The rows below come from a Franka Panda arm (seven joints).
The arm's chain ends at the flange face. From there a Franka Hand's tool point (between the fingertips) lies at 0.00 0.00 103.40 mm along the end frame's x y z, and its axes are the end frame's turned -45 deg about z.
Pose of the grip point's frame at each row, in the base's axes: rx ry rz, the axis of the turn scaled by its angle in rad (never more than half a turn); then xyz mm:
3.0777 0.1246 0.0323 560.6 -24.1 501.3
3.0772 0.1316 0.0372 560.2 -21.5 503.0
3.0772 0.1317 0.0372 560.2 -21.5 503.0
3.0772 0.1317 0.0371 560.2 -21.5 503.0
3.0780 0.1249 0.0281 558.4 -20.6 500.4
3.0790 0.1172 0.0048 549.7 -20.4 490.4
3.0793 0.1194 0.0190 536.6 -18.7 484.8
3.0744 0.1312 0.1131 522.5 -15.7 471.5
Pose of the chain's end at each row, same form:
2.9025 -1.0669 0.0662 558.2 -17.9 604.5
2.9058 -1.0606 0.0708 557.4 -15.3 606.2
2.9059 -1.0605 0.0708 557.4 -15.3 606.2
2.9059 -1.0605 0.0708 557.4 -15.3 606.2
2.9019 -1.0663 0.0621 556.3 -14.4 603.6
2.8947 -1.0719 0.0401 549.1 -14.2 593.6
2.8989 -1.0712 0.0530 535.1 -12.6 588.0
2.9203 -1.0662 0.1427 514.6 -9.6 574.4

